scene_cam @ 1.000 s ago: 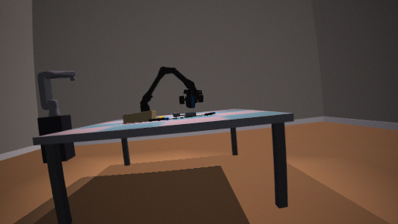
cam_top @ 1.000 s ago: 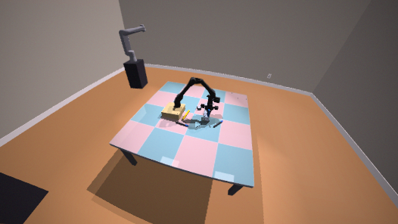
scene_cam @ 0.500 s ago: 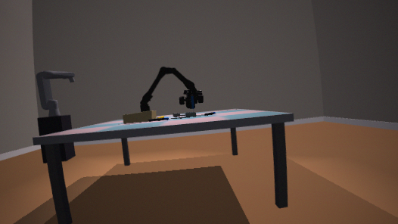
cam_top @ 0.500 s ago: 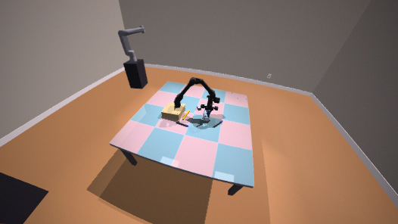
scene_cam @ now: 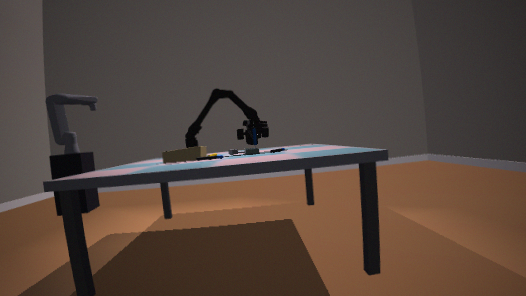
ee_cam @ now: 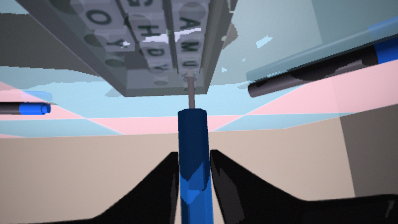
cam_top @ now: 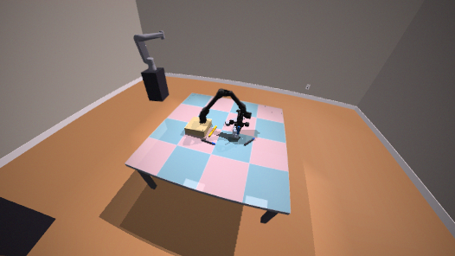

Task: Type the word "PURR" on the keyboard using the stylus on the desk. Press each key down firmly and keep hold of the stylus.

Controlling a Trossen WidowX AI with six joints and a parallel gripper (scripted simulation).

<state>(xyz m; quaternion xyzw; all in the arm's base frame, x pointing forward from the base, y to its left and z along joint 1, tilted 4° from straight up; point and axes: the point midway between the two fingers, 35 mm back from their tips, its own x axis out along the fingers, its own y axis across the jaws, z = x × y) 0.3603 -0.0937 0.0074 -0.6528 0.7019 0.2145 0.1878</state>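
Now: gripper tip 1 cm above the blue stylus. Also, from my gripper tip: yellow pen 24 cm behind, 7 cm below, 5 cm to the left.
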